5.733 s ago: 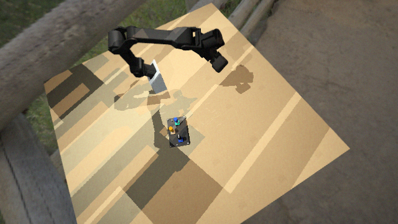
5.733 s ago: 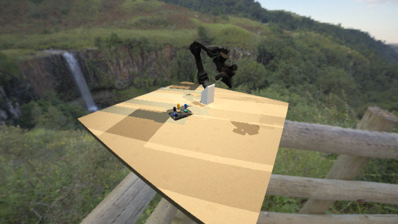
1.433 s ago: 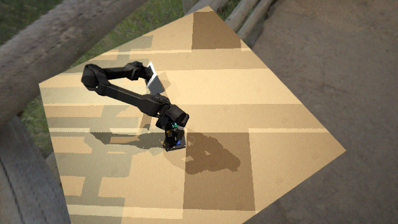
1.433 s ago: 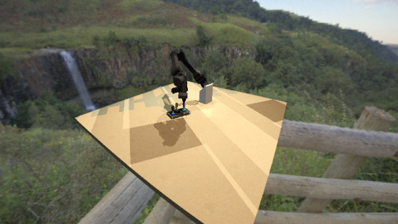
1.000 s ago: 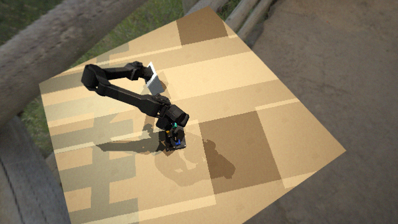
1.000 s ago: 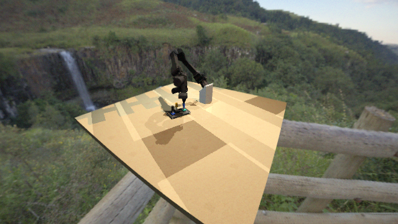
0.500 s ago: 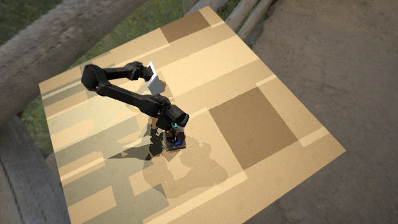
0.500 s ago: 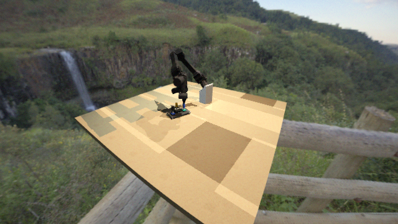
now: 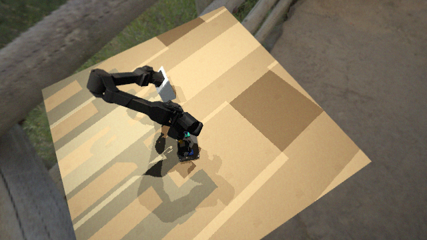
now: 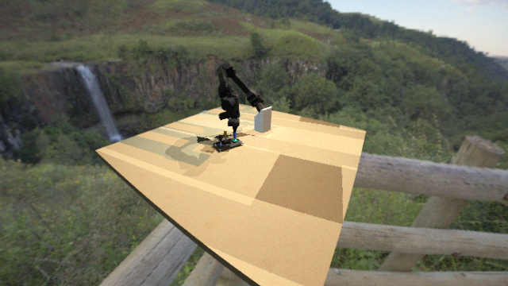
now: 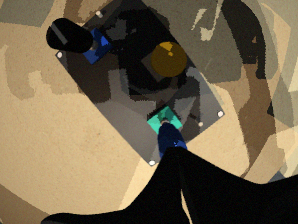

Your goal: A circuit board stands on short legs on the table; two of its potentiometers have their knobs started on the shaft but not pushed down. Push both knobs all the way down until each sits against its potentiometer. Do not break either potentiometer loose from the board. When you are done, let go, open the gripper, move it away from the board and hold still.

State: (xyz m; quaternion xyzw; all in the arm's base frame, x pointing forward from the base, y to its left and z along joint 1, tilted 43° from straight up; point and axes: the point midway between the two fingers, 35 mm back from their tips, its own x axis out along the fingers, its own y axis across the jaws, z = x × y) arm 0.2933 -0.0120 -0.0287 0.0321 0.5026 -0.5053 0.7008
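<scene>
The blue-green knob lies 30 mm below my gripper tip. The rest, counted from my gripper tip: blue knob 20 mm below; then blue potentiometer 90 mm ahead, 30 mm below, 20 mm to the right.
</scene>
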